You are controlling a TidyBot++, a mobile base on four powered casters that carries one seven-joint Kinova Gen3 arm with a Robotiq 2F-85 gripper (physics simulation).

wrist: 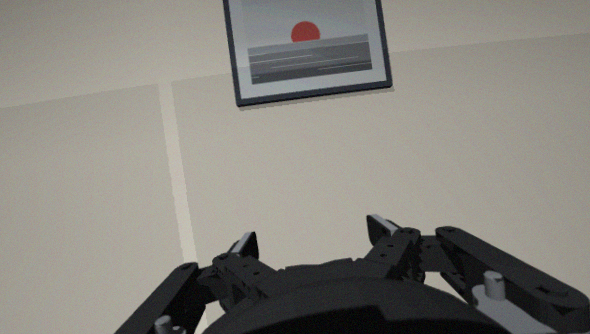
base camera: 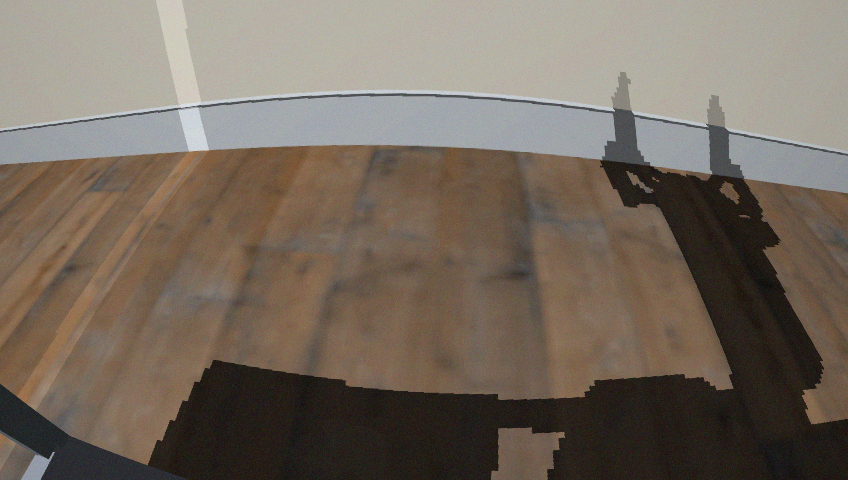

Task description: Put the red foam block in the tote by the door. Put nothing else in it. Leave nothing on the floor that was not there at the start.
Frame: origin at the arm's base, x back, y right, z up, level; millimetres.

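Seen in the pictures: gripper, between the fingertips: [wrist: 312, 235].
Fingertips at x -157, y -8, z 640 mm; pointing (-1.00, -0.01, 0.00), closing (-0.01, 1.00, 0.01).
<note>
A point is followed by its place in that frame.
My gripper [wrist: 312, 235] @[x -157, y -8, z 641 mm] is open, with its two fingertips wide apart and no object between them in the wrist view. It points toward a beige wall. In the base camera view the gripper itself does not show, but its shadow with two spread fingers falls across the floor and onto the wall. The red foam block does not show in either view. The tote and the door do not show in either view.
A beige wall [base camera: 416, 41] @[x -711, y -62, z -229 mm] [wrist: 300, 160] @[x -713, y -5, z 703 mm] with a pale baseboard [base camera: 386, 121] @[x -696, y -105, z -355 mm] stands ahead of the base. A framed picture [wrist: 320, 92] @[x -693, y 94, z 926 mm] with a red disc hangs on it. The wooden floor [base camera: 416, 285] @[x -420, y -30, z -397 mm] carries the robot's dark shadow. A dark part of the base shows at the lower left.
</note>
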